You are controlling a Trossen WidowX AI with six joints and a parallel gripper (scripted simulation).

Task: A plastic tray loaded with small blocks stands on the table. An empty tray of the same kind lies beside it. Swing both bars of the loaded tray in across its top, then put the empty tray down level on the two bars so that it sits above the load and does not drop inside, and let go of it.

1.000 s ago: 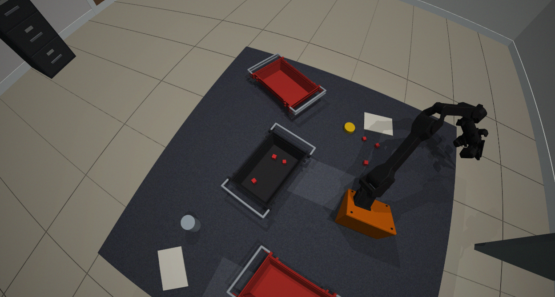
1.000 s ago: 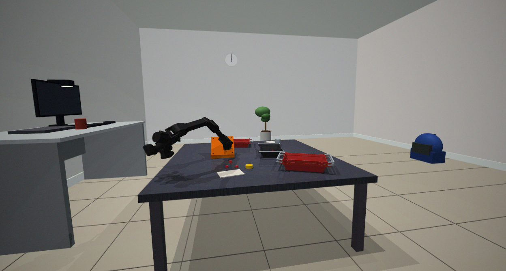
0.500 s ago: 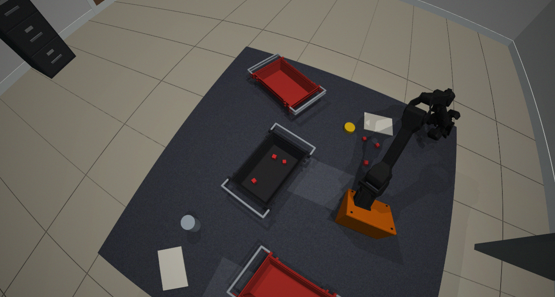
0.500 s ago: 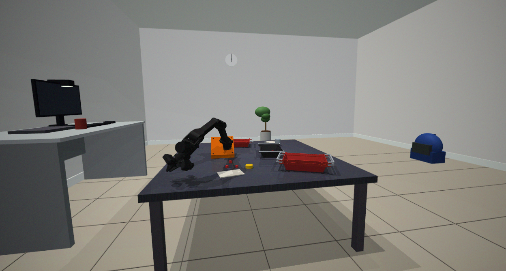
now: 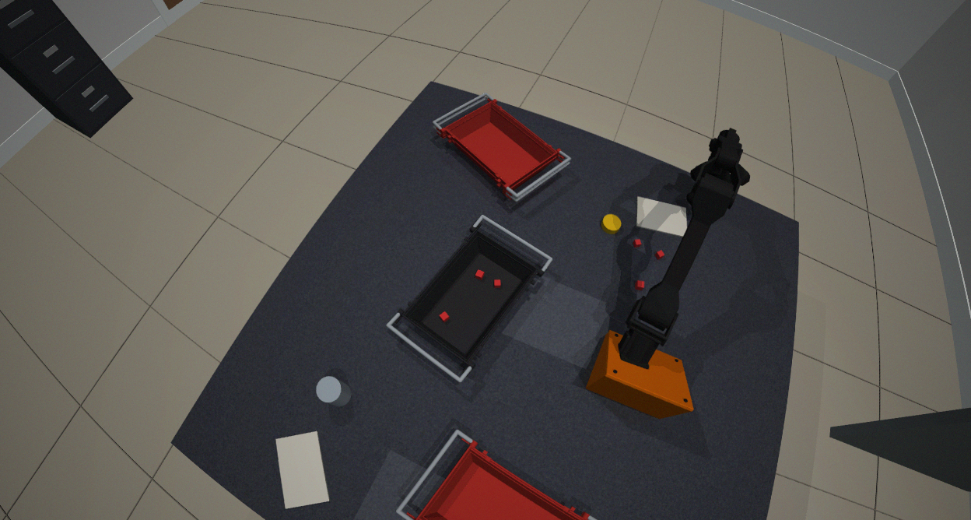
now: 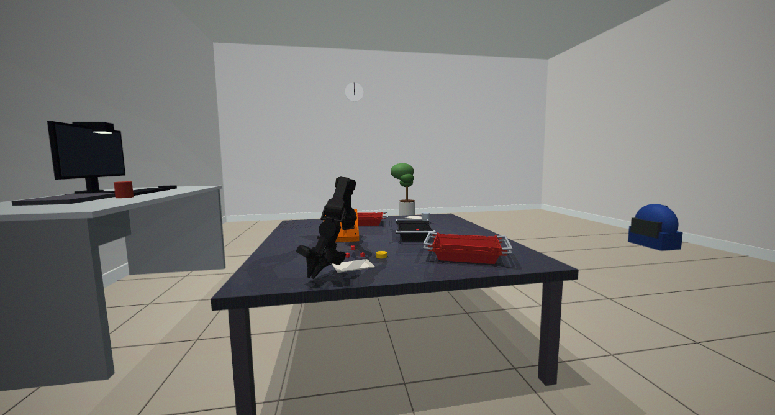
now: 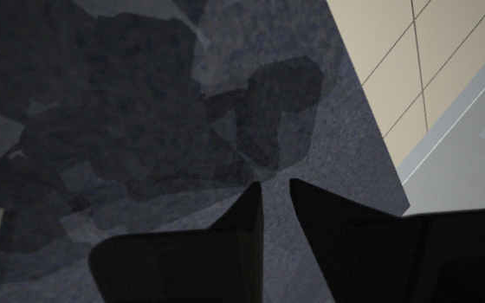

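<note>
The yellow disc is 300 mm ahead of my gripper tip and 200 mm to the left of it. Round my gripper tip: red tray 340 mm ahead, 940 mm to the left, 30 mm above; then grey cylinder 760 mm ahead, 840 mm to the left, 20 mm above.
</note>
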